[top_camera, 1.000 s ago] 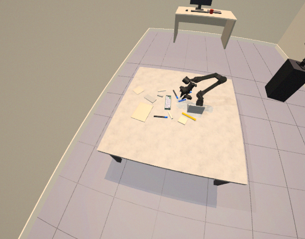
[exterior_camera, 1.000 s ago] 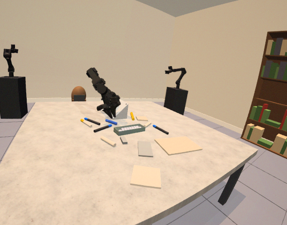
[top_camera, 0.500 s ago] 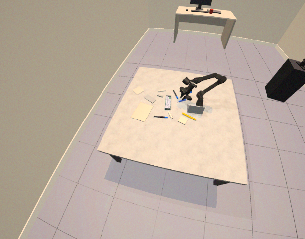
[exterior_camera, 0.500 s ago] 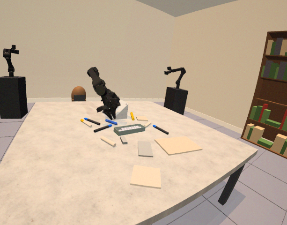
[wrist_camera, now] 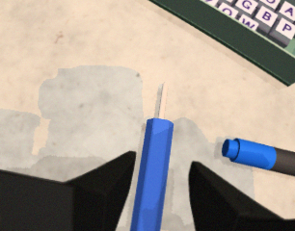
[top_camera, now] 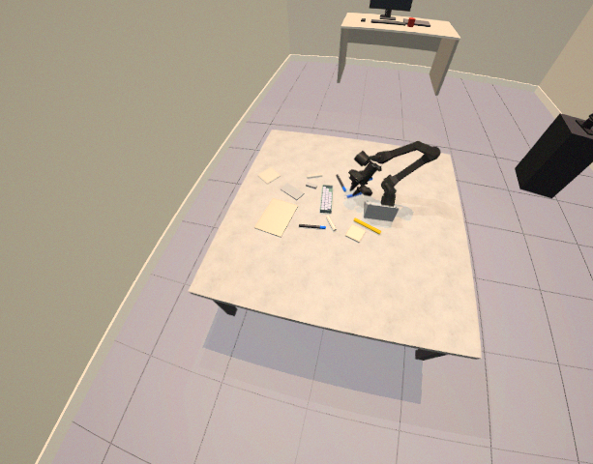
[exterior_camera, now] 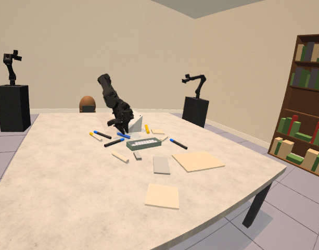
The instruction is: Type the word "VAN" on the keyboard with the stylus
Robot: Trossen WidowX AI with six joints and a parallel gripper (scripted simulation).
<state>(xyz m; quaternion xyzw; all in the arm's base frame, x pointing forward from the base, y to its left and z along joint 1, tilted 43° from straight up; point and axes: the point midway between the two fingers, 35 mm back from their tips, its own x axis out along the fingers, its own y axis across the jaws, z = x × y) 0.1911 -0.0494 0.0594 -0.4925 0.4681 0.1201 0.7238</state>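
The blue stylus lies 20 mm below my gripper tip, 10 mm to the left of it and 10 mm ahead of it. Round my gripper tip: yellow pen: 180 mm to the left, 130 mm behind, 10 mm below; then sticky note: 240 mm to the left, 80 mm behind, 20 mm below; then grey pad: 330 mm ahead, 80 mm to the left, 20 mm below.
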